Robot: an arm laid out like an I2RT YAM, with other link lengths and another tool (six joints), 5 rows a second.
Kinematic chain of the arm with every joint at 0, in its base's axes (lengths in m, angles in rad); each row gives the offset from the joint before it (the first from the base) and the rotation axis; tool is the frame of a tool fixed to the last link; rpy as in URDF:
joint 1: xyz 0 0 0.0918 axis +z
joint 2: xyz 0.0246 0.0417 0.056 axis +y
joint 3: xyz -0.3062 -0.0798 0 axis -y
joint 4: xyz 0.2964 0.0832 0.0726 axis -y
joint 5: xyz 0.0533 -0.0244 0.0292 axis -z
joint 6: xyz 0.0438 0 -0.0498 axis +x
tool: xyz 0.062 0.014 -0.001 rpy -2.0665 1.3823 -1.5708
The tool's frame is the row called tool.
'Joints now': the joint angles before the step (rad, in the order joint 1, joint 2, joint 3, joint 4, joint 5, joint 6). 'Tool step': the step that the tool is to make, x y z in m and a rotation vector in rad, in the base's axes. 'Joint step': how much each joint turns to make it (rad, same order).
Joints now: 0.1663, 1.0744, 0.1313, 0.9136, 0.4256, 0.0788
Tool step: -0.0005, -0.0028, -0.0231, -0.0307, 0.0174, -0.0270
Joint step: 0.0010, 0.1453, -0.0398, 0.1753, 0.0289, -0.0292
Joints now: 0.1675, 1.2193, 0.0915, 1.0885, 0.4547, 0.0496
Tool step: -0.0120, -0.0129, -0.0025, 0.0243, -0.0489, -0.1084
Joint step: 0.0000, 0.0089, -0.0461, 0.0974, 0.1081, 0.0203
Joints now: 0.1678, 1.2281, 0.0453, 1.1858, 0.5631, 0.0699
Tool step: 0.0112, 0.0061, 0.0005, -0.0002, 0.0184, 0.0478
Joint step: -0.0033, 0.0363, 0.0358, -0.0191, -0.0511, 0.0029
